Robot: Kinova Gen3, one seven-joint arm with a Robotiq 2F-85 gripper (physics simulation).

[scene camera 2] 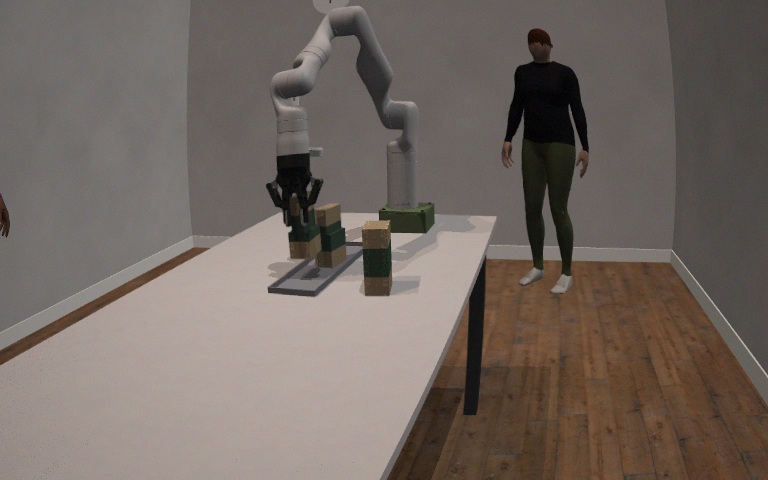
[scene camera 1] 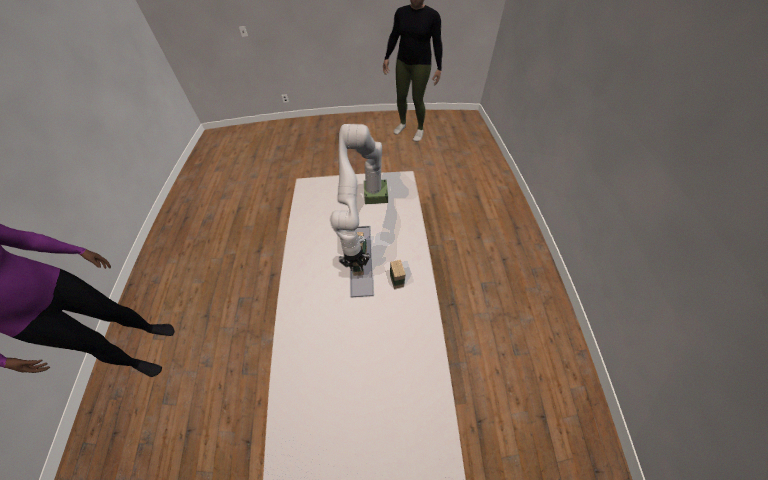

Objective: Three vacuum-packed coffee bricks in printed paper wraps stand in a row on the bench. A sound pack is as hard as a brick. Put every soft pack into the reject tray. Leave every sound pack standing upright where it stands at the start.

Labels:
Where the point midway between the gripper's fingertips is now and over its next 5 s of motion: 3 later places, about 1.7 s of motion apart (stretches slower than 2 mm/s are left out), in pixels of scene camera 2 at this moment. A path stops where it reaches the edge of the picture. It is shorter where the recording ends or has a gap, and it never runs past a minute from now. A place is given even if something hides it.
My gripper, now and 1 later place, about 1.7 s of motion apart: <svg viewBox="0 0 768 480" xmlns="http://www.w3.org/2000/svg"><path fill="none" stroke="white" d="M296 226L295 203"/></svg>

